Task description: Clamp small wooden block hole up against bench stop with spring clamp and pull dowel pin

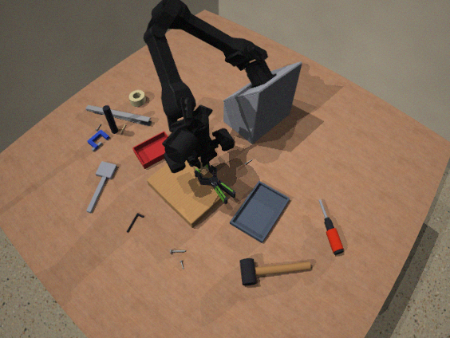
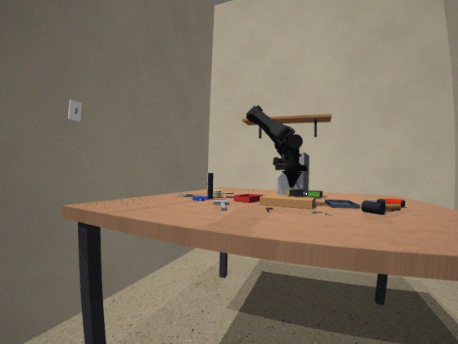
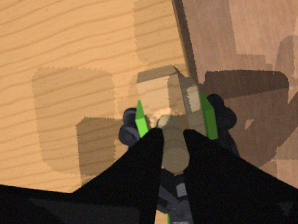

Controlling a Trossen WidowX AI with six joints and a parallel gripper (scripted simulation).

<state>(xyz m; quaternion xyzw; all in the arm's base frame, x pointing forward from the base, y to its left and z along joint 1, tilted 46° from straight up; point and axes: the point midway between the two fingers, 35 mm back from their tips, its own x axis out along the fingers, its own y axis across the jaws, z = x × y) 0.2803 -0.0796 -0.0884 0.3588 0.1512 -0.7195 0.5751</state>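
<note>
My gripper is now 40 mm above the dowel pin. Also, from my hand: small wooden block (60 mm below); then wooden board (60 mm ahead, 90 mm below); then bench stop (10 mm behind, 60 mm below).
</note>
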